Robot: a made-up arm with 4 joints.
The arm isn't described. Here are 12 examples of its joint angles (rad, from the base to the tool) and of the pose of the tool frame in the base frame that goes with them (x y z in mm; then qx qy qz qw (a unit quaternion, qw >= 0)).
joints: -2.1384 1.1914 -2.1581 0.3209
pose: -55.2 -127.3 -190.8 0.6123 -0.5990 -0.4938 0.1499
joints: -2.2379 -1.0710 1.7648 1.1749
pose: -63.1 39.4 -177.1 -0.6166 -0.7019 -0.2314 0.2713
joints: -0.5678 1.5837 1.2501 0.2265
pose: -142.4 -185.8 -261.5 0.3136 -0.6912 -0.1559 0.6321
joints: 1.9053 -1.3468 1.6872 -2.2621
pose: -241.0 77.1 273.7 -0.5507 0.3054 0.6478 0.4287
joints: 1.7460 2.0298 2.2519 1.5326
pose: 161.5 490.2 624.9 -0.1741 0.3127 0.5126 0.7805
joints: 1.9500 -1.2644 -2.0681 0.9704
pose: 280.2 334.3 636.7 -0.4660 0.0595 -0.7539 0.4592
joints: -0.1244 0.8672 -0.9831 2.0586
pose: 384.9 -89.8 204.6 0.5460 0.2092 0.5262 0.6174
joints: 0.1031 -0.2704 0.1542 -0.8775
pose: 84.8 112.6 -86.0 -0.3827 0.1545 -0.0040 0.9109
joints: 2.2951 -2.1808 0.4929 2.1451
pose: 67.6 209.1 -118.5 -0.4878 -0.8660 0.0480 0.0987
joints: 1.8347 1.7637 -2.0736 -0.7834
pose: -17.2 109.9 350.0 -0.4124 -0.6302 -0.2379 0.6133
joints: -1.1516 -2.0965 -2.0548 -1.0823
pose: -3.7 -134.9 -169.9 0.0933 0.4626 0.4114 0.7798
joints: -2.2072 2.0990 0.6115 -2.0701
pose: 243.5 -113.2 156.9 0.5408 0.8353 0.0929 0.0354
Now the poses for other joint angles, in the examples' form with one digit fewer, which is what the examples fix.
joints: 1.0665 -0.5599 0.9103 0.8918
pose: -106 -105 34 0.649 0.284 -0.399 0.582
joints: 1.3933 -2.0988 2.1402 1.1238
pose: 323 27 457 -0.006 0.471 -0.377 0.797
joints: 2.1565 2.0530 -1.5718 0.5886
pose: -279 -103 257 0.240 -0.687 -0.167 0.665
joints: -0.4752 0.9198 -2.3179 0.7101
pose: 50 403 -2 -0.362 0.311 0.780 0.404
